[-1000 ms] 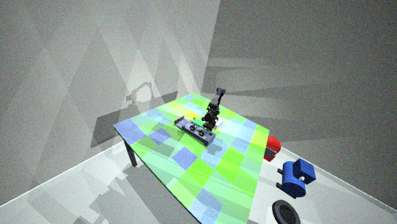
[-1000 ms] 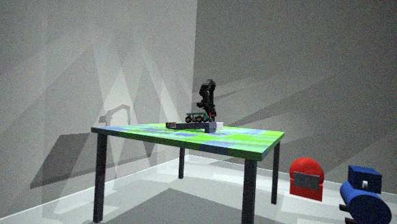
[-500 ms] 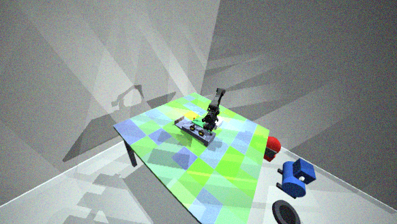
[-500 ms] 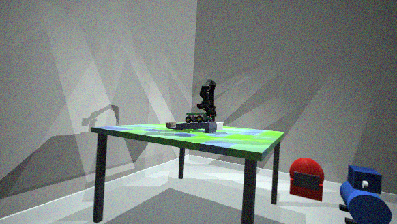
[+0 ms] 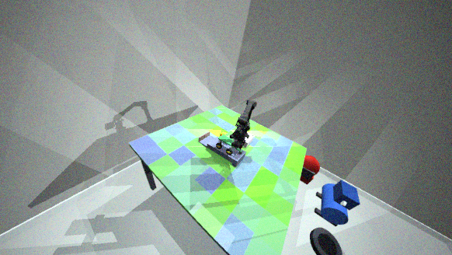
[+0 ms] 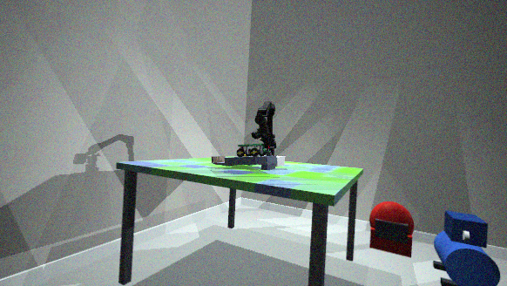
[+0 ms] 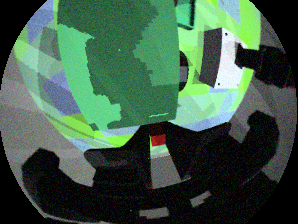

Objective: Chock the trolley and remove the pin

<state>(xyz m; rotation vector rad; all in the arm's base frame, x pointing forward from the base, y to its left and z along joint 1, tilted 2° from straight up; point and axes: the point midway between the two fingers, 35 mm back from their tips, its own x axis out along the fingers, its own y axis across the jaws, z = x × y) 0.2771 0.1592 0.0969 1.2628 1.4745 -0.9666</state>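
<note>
Right now the green tray is 70 mm behind my gripper tip, 240 mm to the right of it and 140 mm below it. From my gripper tip the other things lie so: grey ramp 40 mm ahead, 110 mm to the right, 90 mm below; then green-topped trolley 40 mm ahead, 110 mm to the right, 20 mm below; then red-headed stop pin right at my gripper tip.
</note>
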